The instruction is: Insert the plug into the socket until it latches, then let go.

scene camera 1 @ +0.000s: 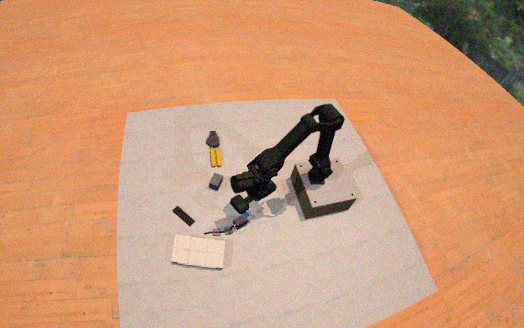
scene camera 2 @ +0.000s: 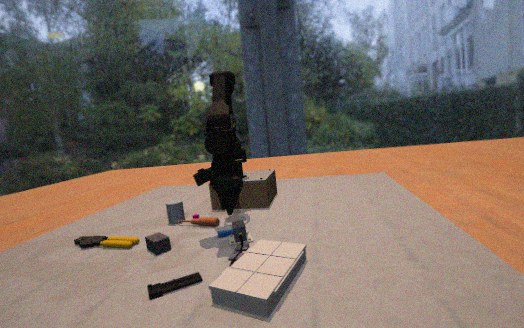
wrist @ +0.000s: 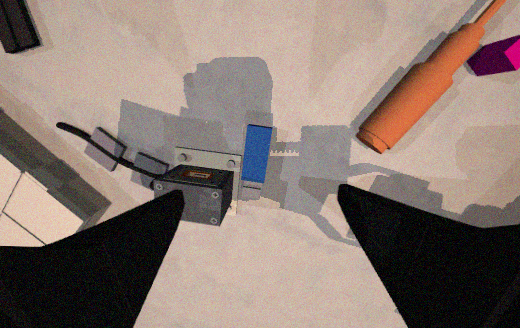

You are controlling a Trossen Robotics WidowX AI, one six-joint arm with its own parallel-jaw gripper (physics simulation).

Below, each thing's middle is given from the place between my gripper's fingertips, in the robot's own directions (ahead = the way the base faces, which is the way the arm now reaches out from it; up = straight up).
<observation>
Right now the blue plug (wrist: 257,144) is 6 cm below my hand, 1 cm to the left of it and 1 cm ahead of it. Round my hand: orange-handled screwdriver (wrist: 425,82) (14 cm to the right, 5 cm below, 4 cm behind); then tiled block (scene camera 2: 255,283) (19 cm ahead, 18 cm to the left, 5 cm below); then socket (wrist: 209,180) (5 cm to the left, 4 cm below, 3 cm ahead).
</observation>
